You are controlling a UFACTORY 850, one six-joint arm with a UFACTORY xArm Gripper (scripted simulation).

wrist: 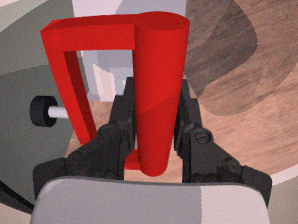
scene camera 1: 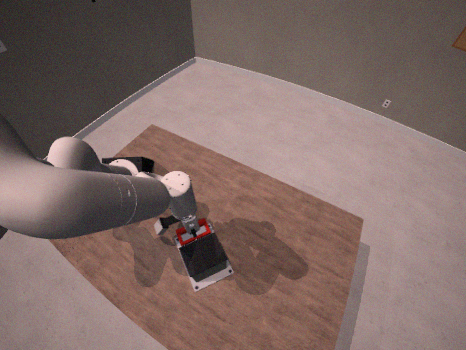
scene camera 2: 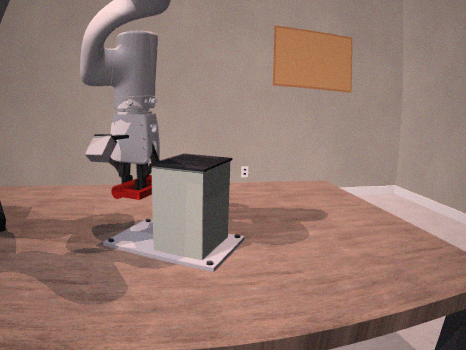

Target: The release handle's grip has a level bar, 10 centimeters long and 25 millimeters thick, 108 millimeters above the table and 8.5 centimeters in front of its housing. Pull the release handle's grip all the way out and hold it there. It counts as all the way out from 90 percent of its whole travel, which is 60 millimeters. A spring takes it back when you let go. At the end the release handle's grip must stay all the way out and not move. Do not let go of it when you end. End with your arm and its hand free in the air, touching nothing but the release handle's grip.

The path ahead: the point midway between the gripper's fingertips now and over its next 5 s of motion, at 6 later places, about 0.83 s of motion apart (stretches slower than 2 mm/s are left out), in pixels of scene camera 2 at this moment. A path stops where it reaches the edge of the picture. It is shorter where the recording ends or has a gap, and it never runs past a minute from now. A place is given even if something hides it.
My gripper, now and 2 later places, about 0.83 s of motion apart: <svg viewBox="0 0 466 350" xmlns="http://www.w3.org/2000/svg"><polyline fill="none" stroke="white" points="134,196 119,193 113,192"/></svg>
